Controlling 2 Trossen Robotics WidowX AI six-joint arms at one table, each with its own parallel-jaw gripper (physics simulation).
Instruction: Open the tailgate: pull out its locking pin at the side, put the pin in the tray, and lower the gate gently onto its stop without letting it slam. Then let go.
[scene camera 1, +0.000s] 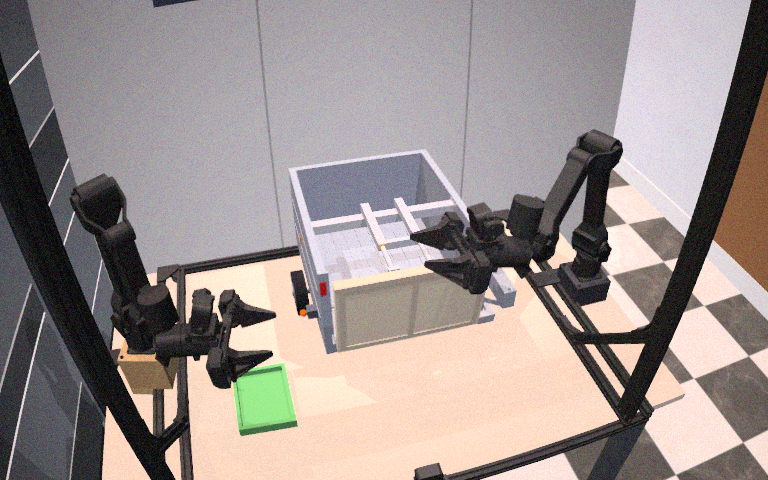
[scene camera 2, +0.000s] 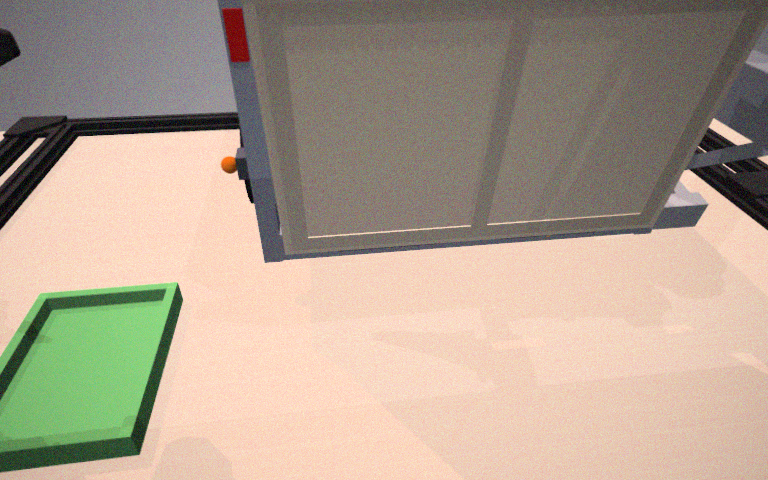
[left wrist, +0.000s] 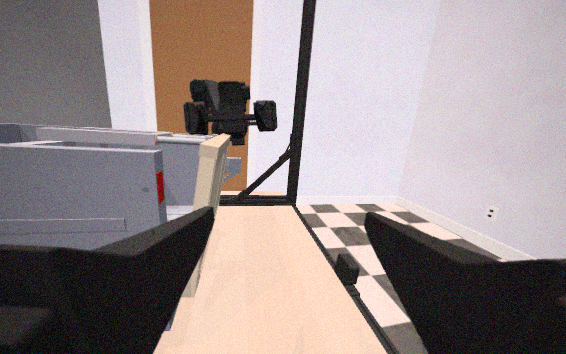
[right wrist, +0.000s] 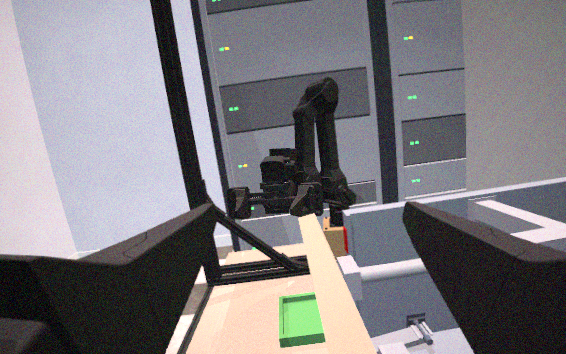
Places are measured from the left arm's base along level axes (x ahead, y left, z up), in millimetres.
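Pixels of known places: left gripper, fingertip midpoint: (scene camera 1: 274, 333) (left wrist: 290, 216) (right wrist: 263, 212); right gripper, fingertip midpoint: (scene camera 1: 417, 249) (left wrist: 227, 105) (right wrist: 308, 211); left arm's base, origin of the base link: (scene camera 1: 143, 343) (right wrist: 340, 222); right arm's base, origin of the base link: (scene camera 1: 585, 272).
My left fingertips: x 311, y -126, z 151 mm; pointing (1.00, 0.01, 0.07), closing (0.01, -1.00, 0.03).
Ahead of a thing's pixels: the offset from my left fingertips to its top centre. "pt": to the spot under its first point.
The beige tailgate (scene camera 1: 376, 316) (scene camera 2: 396, 130) (left wrist: 207, 175) (right wrist: 331, 280) stands upright across the end of the grey trailer @(pt dx +164, dy +525, dz -59 mm) (scene camera 1: 362, 189). The locking pin's orange knob (scene camera 1: 303, 312) (scene camera 2: 228, 164) sticks out at the trailer's side, left of the gate; its shaft is hidden. The green tray @(dx -64, dy +59, dz -238 mm) (scene camera 1: 268, 428) (scene camera 2: 73, 452) (right wrist: 302, 343) lies on the table at the left, with no pin in it. My left gripper (scene camera 1: 272, 333) (left wrist: 290, 216) is open and empty, above the tray's back edge and left of the knob. My right gripper (scene camera 1: 419, 250) is open and empty, near the gate's top edge.
White ramp-like beams @(pt dx +171, dy +258, dz +28 mm) (scene camera 1: 370, 223) lie inside the trailer behind the gate. A black wheel @(dx +8, dy +333, dz -156 mm) (scene camera 1: 298, 291) sits behind the knob. A dark frame rail (scene camera 1: 181, 316) runs along the table's left side. A black upright post (left wrist: 301, 100) stands beyond the table.
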